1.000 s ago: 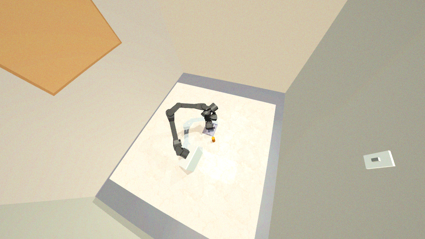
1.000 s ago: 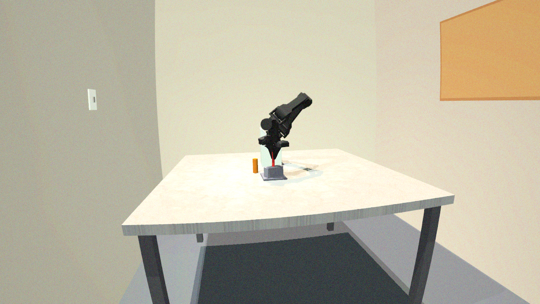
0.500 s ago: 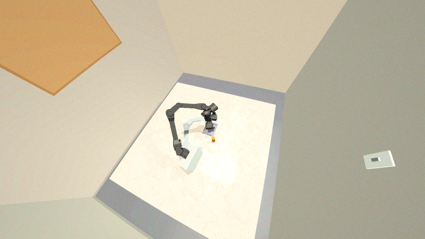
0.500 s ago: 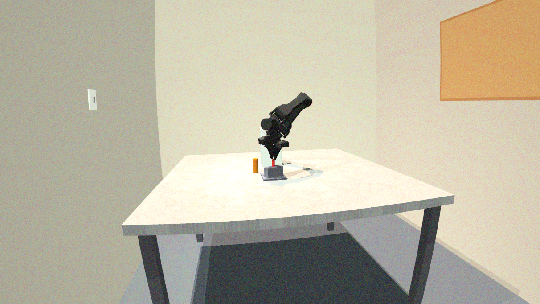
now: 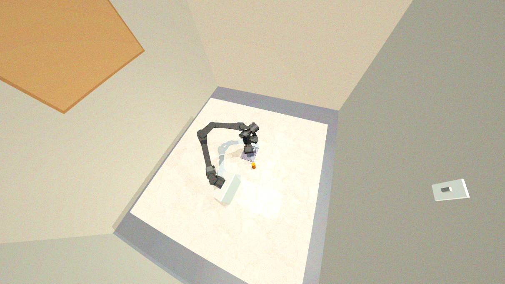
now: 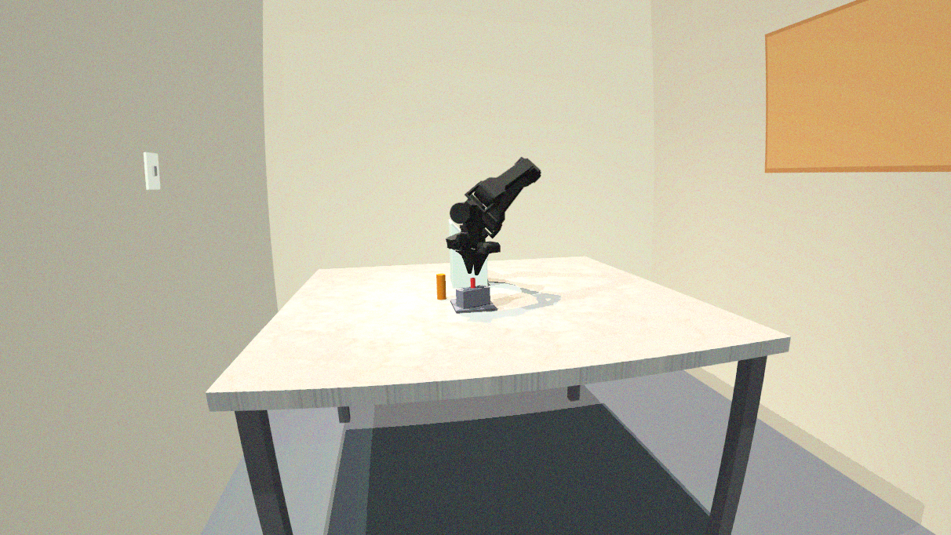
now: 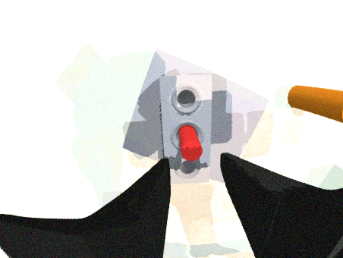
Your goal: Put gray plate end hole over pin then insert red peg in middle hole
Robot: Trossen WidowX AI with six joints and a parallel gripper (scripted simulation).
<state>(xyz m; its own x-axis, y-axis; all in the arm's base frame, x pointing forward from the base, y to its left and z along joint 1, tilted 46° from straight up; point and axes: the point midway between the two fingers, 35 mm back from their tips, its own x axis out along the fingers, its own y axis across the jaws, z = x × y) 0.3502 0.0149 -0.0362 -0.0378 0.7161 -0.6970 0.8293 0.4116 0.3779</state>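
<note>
Now: the red peg 50 mm below my gripper tip. Round my gripper tip: orange cylinder (110 mm behind, 100 mm to the right, 60 mm below); gray plate (50 mm below); base (10 mm behind, 10 mm to the left, 90 mm below).
</note>
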